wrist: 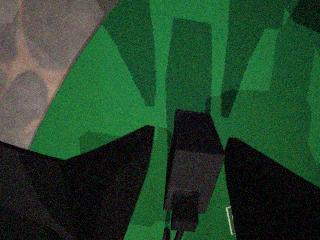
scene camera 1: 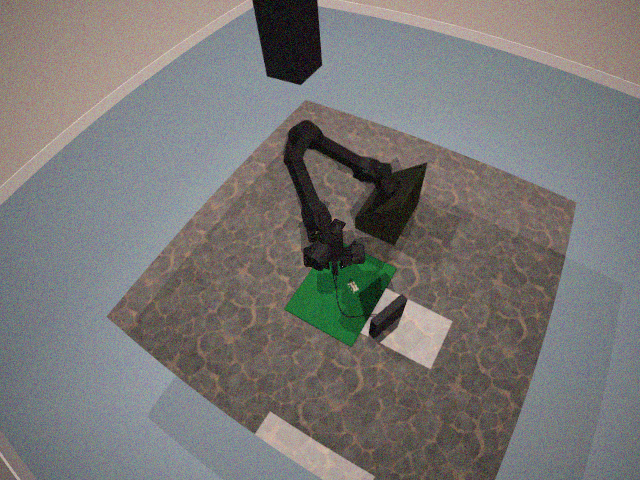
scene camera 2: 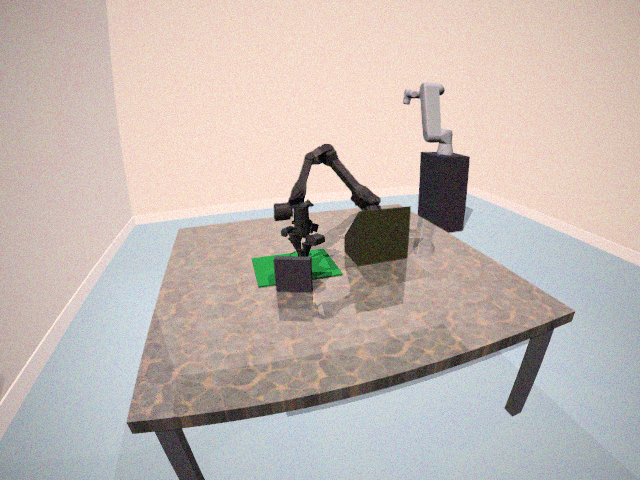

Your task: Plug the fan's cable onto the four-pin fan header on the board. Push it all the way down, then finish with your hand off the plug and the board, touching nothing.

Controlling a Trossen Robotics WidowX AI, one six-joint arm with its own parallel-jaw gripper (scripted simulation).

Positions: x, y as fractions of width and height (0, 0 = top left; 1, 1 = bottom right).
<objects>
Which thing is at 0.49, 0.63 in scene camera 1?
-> A green board.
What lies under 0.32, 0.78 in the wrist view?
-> The gripper.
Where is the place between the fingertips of the gripper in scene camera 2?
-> At 0.47, 0.53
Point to a green board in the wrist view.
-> At 0.77, 0.30
</objects>
